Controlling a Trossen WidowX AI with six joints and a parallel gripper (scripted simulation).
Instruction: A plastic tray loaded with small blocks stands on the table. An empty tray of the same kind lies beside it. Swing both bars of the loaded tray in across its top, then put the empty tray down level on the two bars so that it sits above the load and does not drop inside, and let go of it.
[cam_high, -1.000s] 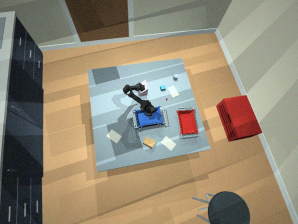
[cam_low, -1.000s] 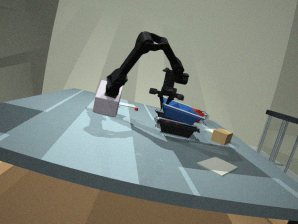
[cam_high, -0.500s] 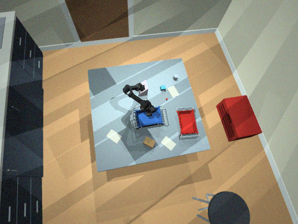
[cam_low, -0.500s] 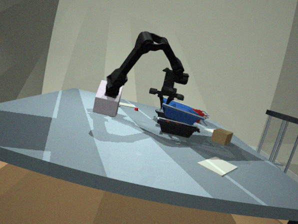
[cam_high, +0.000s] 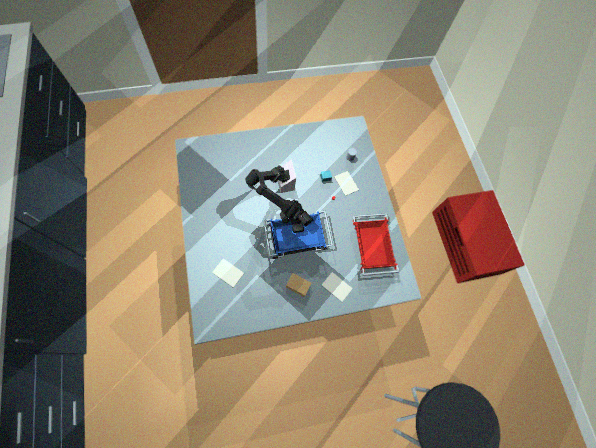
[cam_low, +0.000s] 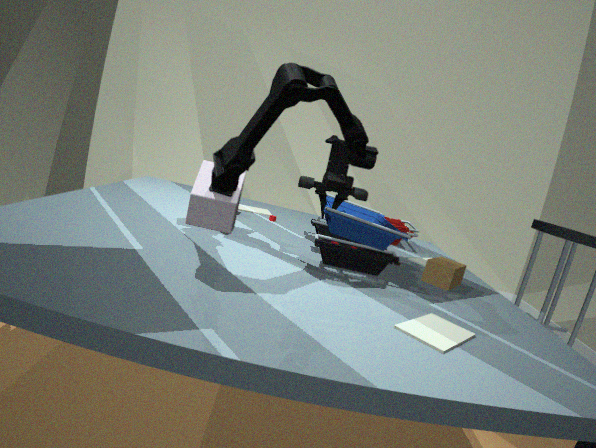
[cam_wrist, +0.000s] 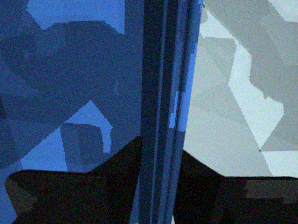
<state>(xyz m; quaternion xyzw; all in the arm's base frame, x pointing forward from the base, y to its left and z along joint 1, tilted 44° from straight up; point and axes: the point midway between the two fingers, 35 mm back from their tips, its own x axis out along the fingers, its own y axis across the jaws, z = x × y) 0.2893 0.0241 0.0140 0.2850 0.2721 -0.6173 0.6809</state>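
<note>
Now: gripper tip 80 mm short of the blue tray and 30 mm below it. The rest, counted from my gripper tip: red cube 160 mm behind, 280 mm to the left, 80 mm below; cyan block 310 mm behind, 260 mm to the left, 70 mm below; brown box 360 mm ahead, 40 mm to the right, 60 mm below.
</note>
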